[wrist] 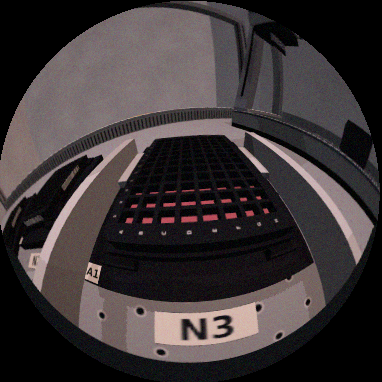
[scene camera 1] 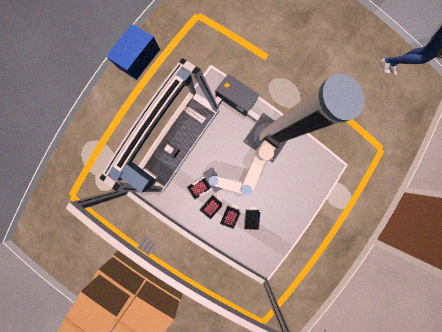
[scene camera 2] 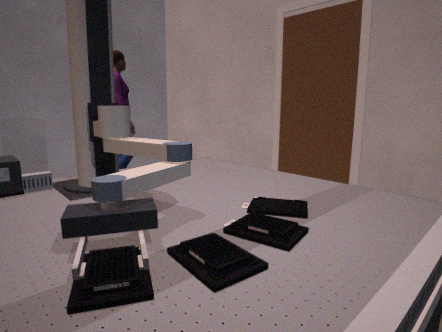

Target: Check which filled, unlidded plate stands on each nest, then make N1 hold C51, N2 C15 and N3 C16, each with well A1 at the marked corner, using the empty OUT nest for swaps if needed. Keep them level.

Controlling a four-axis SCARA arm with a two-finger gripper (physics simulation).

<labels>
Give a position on a plate C51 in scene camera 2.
111, 270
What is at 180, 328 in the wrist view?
An N3 tag.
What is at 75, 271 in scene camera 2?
My gripper.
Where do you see a plate C16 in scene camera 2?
At 264, 225
</labels>
